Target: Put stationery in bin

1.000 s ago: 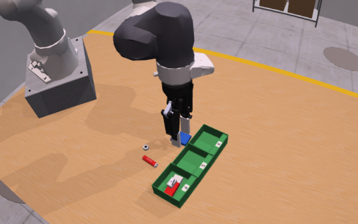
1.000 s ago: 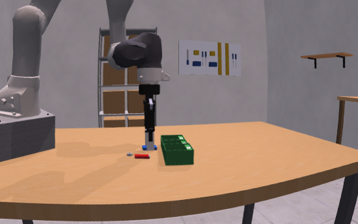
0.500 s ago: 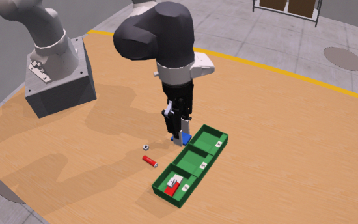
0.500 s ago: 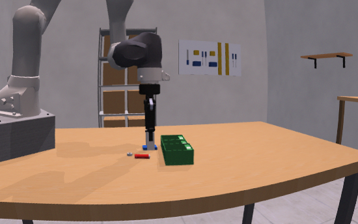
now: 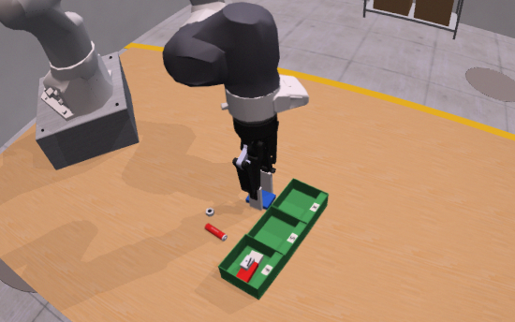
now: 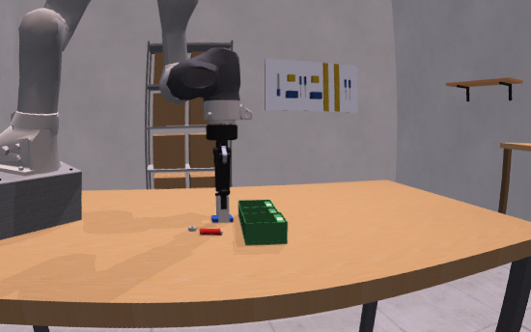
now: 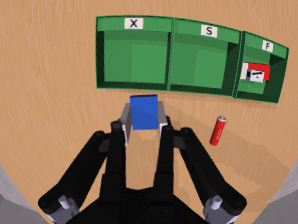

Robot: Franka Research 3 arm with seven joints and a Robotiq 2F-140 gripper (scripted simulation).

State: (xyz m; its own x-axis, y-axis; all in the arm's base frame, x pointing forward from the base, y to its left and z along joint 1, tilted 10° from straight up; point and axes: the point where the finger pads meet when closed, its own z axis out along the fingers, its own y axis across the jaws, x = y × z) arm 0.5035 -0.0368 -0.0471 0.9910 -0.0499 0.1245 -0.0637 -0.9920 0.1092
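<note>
Right now my hand is 3 cm above the flat blue block. From my hand the other things lie so: red cylinder 5 cm behind, 11 cm to the right, 3 cm below; then metal nut 8 cm behind, 7 cm to the right, 3 cm below; then green three-compartment bin 7 cm ahead, 8 cm to the right, 1 cm below.
</note>
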